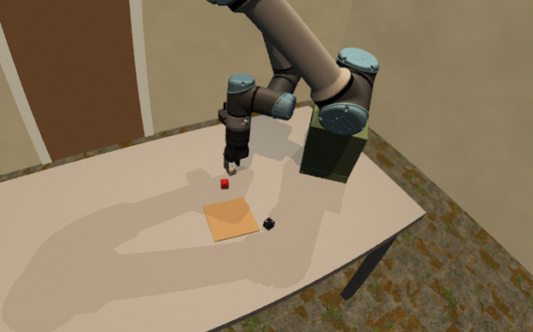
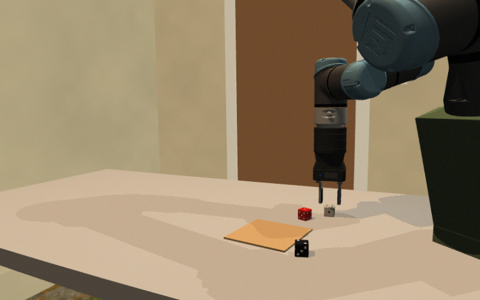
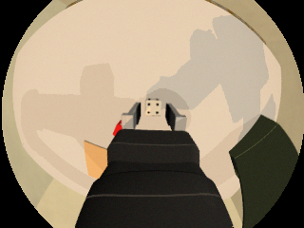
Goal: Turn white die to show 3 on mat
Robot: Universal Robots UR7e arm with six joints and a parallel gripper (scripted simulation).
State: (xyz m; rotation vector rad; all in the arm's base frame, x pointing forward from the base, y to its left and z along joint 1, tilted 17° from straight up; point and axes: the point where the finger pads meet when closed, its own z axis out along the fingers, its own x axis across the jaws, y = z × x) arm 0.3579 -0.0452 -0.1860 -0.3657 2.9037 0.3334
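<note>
Now: the white die 40 mm below my hand. Also, from my hand: orange mat: 200 mm to the left, 60 mm ahead, 50 mm below; then black die: 250 mm to the left, 40 mm below, 40 mm behind; then red die: 60 mm to the left, 40 mm below, 40 mm ahead.
</note>
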